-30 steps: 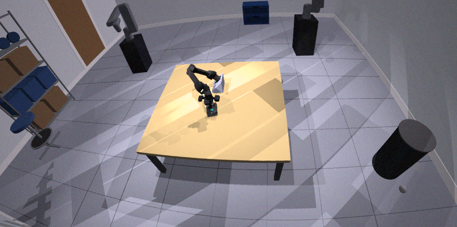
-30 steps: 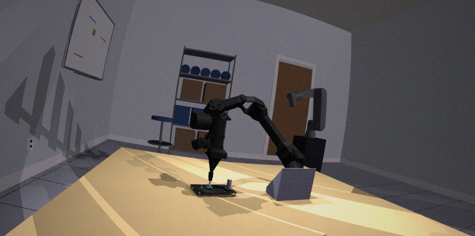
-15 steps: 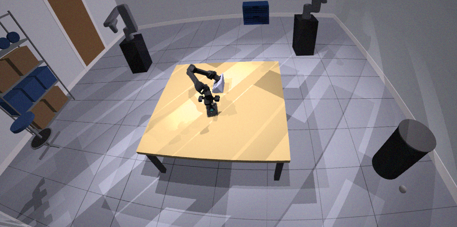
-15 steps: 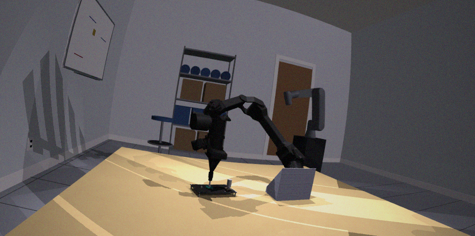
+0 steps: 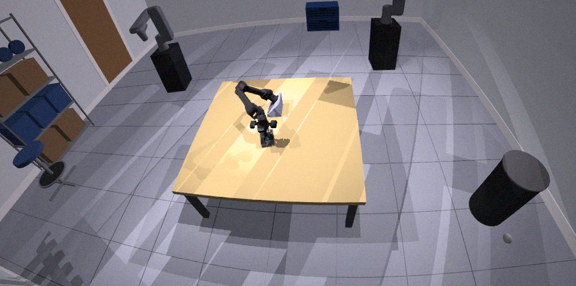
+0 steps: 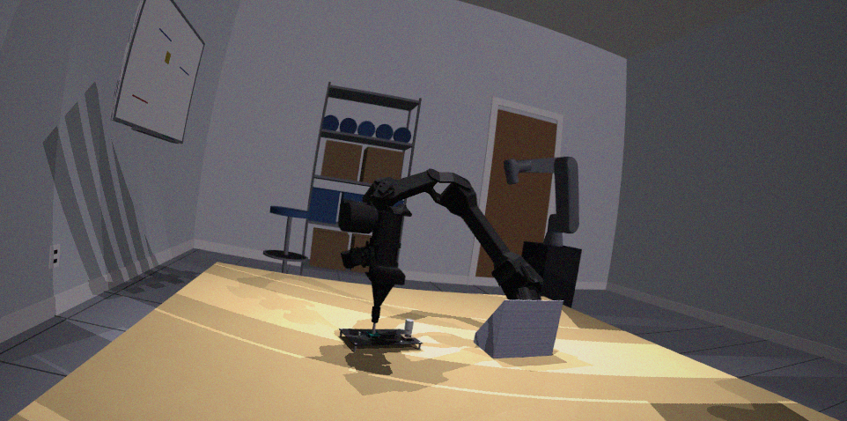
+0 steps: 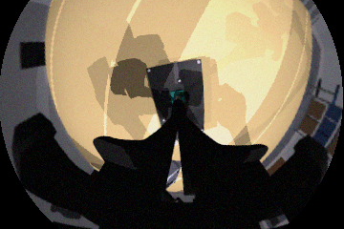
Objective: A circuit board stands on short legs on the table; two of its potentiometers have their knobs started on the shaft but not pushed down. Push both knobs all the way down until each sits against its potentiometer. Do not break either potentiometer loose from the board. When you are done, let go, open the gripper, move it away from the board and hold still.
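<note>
Right now the black knob is 2 cm below my gripper tip. Round my gripper tip: grey knob 8 cm behind, 4 cm below.
</note>
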